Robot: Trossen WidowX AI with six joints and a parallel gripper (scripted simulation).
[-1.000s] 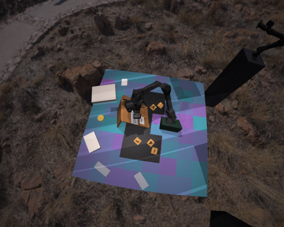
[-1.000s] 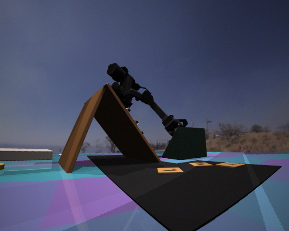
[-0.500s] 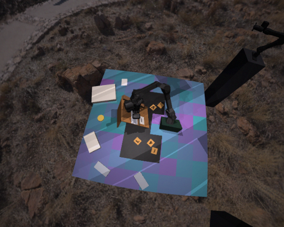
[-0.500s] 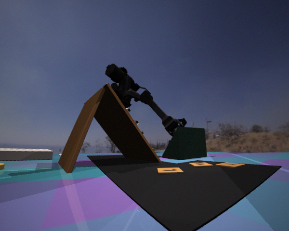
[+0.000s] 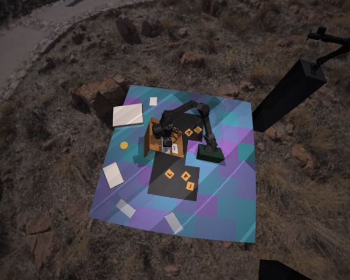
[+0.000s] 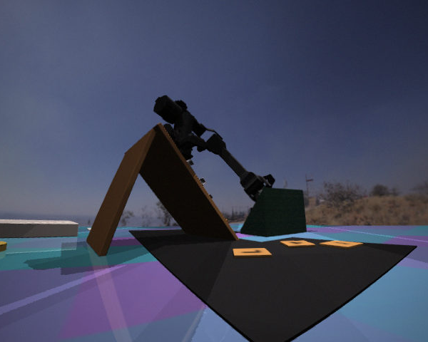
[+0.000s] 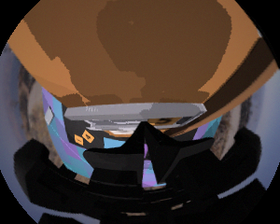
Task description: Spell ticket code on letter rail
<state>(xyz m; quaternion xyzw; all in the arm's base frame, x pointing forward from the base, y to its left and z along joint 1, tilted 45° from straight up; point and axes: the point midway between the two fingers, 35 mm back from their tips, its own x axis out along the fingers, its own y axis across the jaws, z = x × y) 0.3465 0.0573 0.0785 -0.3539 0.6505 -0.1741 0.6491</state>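
Now: the letter tile 220 mm to the left of my gripper tip, 200 mm behind it and 170 mm below it. Also, from my gripper tip: black mat 170 mm below, 140 mm behind, 20 mm to the left; then yellow disc 360 mm ahead, 160 mm below, 70 mm to the left; then white ticket 80 mm below, 70 mm behind, 30 mm to the left.
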